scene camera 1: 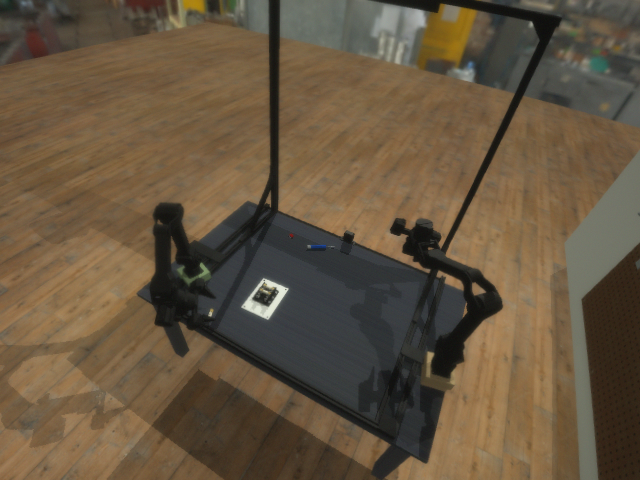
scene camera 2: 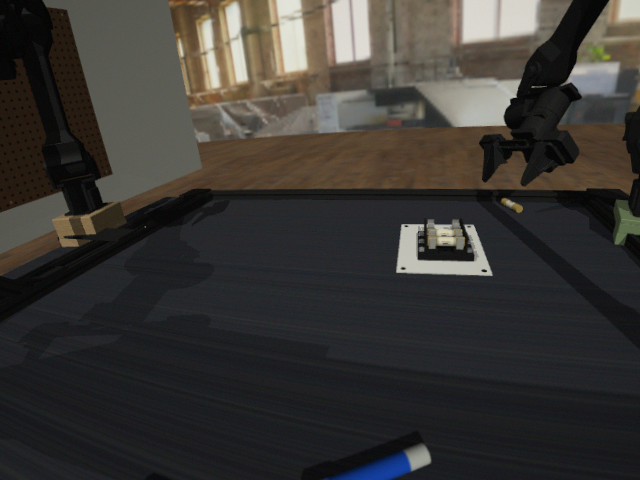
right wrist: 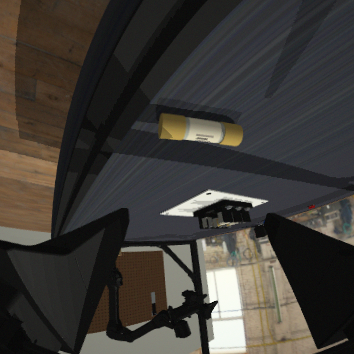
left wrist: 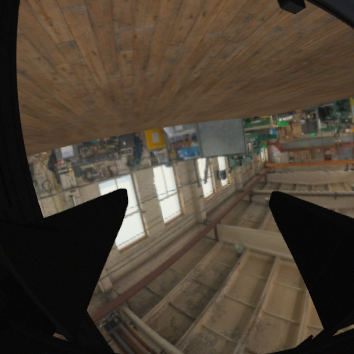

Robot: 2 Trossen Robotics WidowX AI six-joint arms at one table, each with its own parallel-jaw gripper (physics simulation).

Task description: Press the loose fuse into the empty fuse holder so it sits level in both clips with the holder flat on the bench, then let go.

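Places are measured from the left arm's base along level axes (x ahead, y left, z up), in millimetres.
Pixels of known places: left gripper, between the fingertips: [scene camera 1: 413,222] [right wrist: 211,297] [left wrist: 200,197]; right gripper, between the fingertips: [scene camera 1: 215,308] [scene camera 2: 501,182] [right wrist: 198,218]; left arm's base, origin of its link: [scene camera 1: 441,367] [scene camera 2: 86,210]; right arm's base, origin of its link: [scene camera 1: 193,270].
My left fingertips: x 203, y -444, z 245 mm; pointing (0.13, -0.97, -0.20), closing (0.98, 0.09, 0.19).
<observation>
For each thing: its middle in the pictures, then the offset to it from my left fingertips.
- loose fuse, middle of its body: [right wrist: 201,129] [scene camera 2: 511,205] [scene camera 1: 210,315] 669 mm ahead, 483 mm left, 301 mm down
- black fuse holder, middle of its body: [scene camera 2: 440,236] [right wrist: 218,216] [scene camera 1: 265,295] 500 mm ahead, 329 mm left, 290 mm down
- blue screwdriver, middle of its body: [scene camera 1: 322,246] 361 mm ahead, 40 mm right, 301 mm down
- small red item, middle of its body: [right wrist: 311,205] [scene camera 1: 291,235] 529 mm ahead, 60 mm right, 305 mm down
The loose fuse [scene camera 1: 210,312] [scene camera 2: 511,205] [right wrist: 202,131], with gold caps and a pale label, lies on its side near the bench edge, apart from the holder. The black fuse holder [scene camera 1: 266,294] [scene camera 2: 445,254] [right wrist: 225,214] sits on a white plate [scene camera 1: 251,308] [scene camera 2: 408,262] [right wrist: 185,207]. Two fuses sit in its nearer clips in scene camera 2; the rear clip pair looks empty. My right gripper [scene camera 2: 505,182] [right wrist: 198,218] is open and empty, above the loose fuse and off the bench. My left gripper [left wrist: 200,197] is open and empty, raised high at the right in scene camera 1.
A blue screwdriver [scene camera 1: 316,247] [scene camera 2: 372,467], a small red item [scene camera 1: 291,236] [right wrist: 311,206] and a black block [scene camera 1: 348,236] are toward the bench's far side in scene camera 1. Frame posts [scene camera 1: 274,103] rise from the bench. Rails run along the bench sides beside both arm bases.
</observation>
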